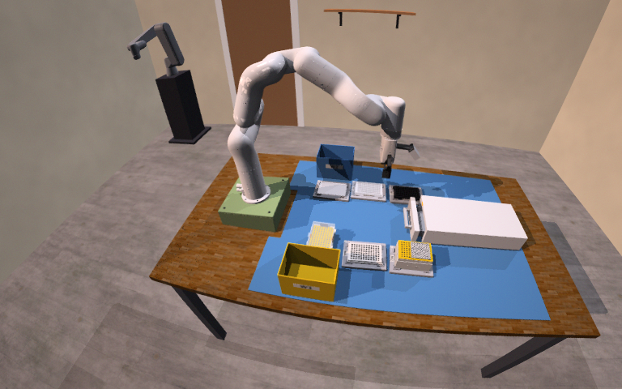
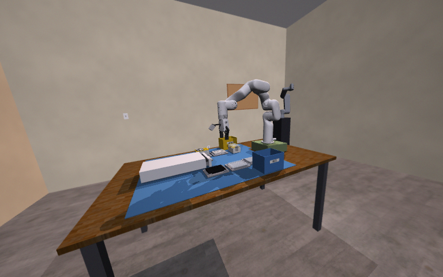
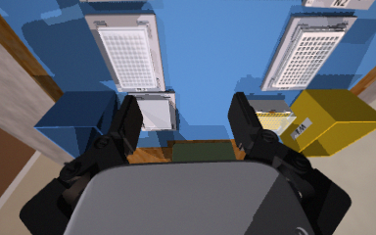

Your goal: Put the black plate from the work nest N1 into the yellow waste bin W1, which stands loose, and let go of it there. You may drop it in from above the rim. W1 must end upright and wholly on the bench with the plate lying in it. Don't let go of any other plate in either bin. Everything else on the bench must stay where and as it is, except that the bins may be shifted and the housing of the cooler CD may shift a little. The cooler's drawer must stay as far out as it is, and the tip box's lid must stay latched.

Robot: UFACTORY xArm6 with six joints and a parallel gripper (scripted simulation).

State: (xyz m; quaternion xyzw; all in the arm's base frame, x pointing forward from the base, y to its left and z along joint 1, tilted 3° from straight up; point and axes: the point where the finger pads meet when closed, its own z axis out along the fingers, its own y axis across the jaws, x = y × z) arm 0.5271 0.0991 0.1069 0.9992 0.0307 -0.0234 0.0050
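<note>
The black plate lies 13 cm ahead of my hand, 11 cm to the left of it and 20 cm below it. Also, from my hand: grey work nest: 13 cm ahead, 11 cm to the left, 21 cm below; then drawer: 27 cm ahead, 6 cm to the right, 19 cm below; then blue bin: 23 cm behind, 24 cm to the left, 18 cm below.
</note>
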